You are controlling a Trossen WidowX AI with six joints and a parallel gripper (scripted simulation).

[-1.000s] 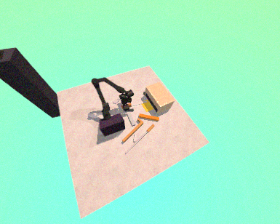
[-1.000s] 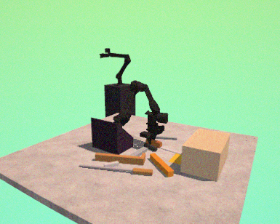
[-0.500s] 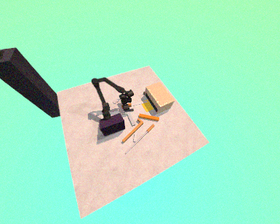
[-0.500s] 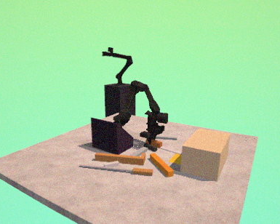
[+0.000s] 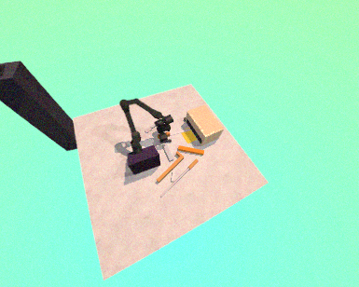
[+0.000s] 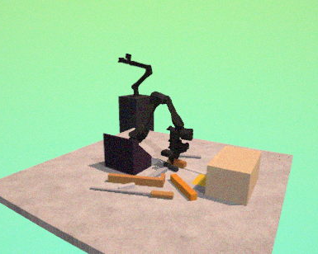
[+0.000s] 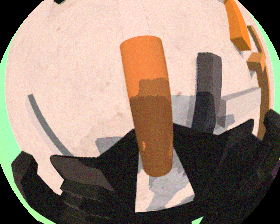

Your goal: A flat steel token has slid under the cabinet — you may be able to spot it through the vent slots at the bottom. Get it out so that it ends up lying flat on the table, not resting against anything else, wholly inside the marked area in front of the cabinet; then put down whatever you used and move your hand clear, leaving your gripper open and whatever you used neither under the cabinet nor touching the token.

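My gripper tip is now 2 cm past the dark-handled tool and 5 cm to the left of it. Also, from my gripper tip: orange bar: 21 cm ahead, 21 cm to the right, 1 cm above.
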